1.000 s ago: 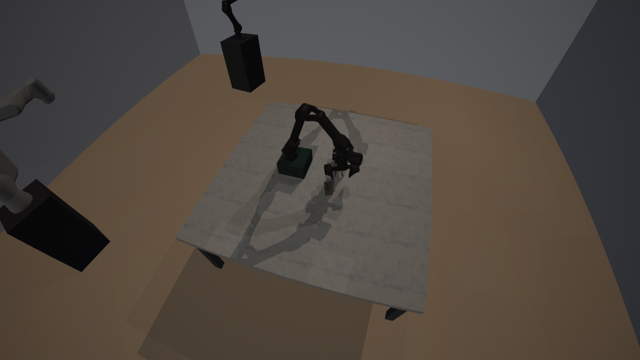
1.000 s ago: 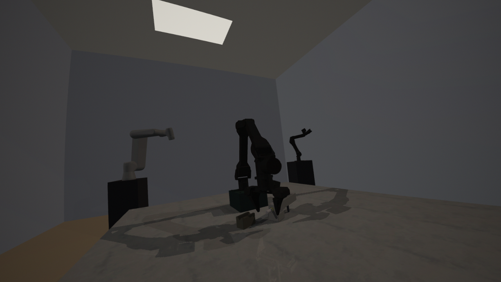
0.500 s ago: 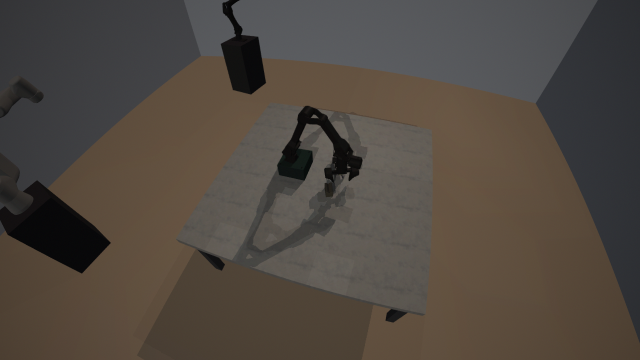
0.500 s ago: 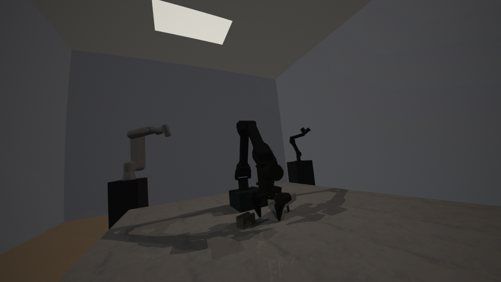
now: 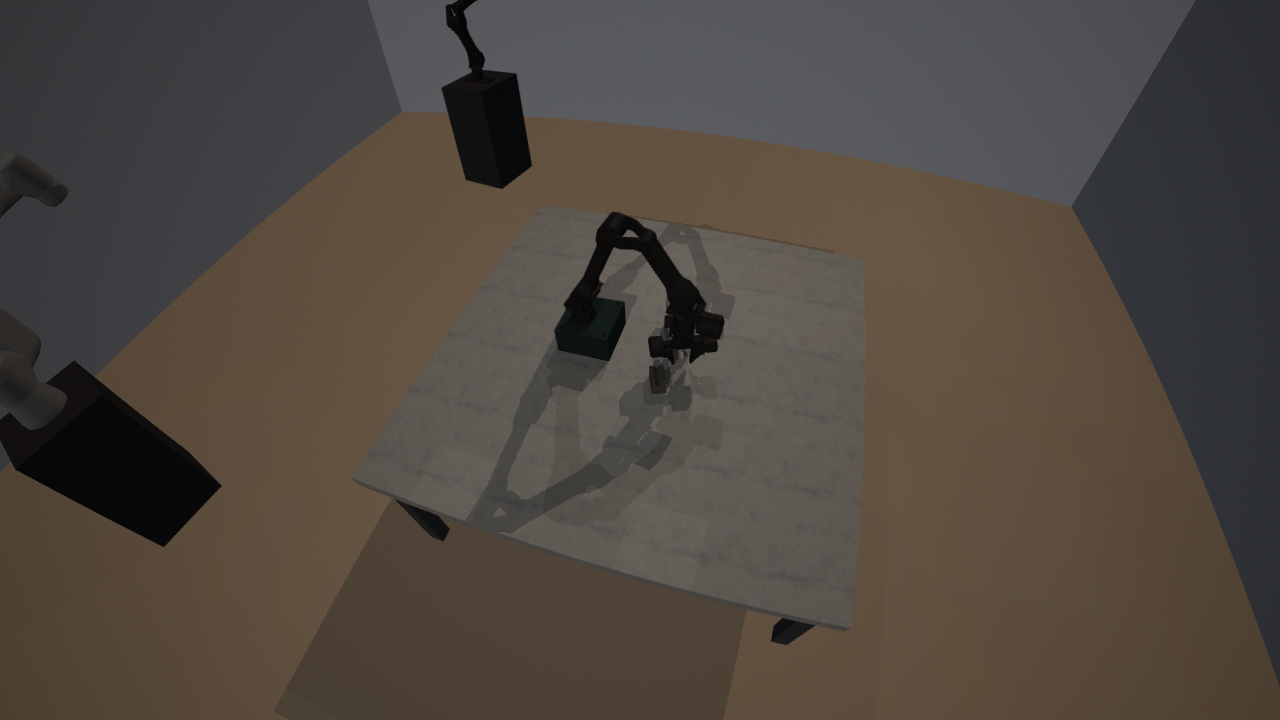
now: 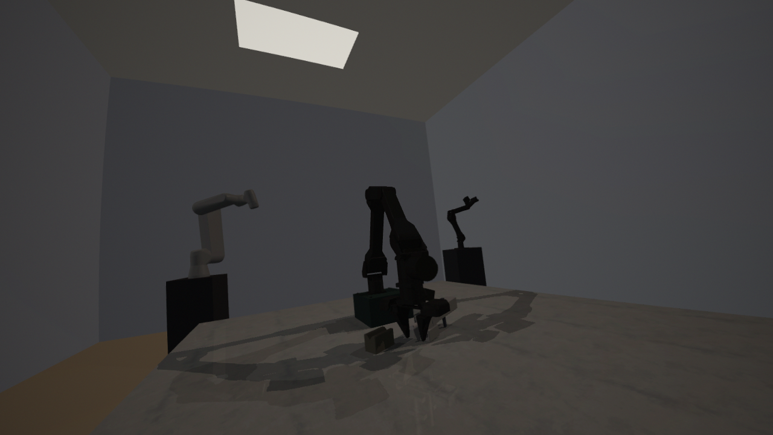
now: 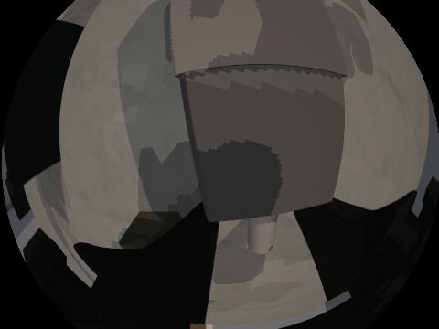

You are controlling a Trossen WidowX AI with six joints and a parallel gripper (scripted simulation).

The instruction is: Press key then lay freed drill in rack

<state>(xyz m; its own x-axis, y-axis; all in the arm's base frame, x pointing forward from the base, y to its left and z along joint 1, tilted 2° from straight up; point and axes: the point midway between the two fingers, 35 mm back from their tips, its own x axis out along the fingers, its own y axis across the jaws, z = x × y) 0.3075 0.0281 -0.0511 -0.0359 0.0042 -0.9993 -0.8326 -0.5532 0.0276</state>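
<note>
The drill lies 3 cm behind my gripper tip, 4 cm to the left of it and 3 cm above it. The rest, counted from my gripper tip: rack 3 cm behind, 9 cm to the right.
</note>
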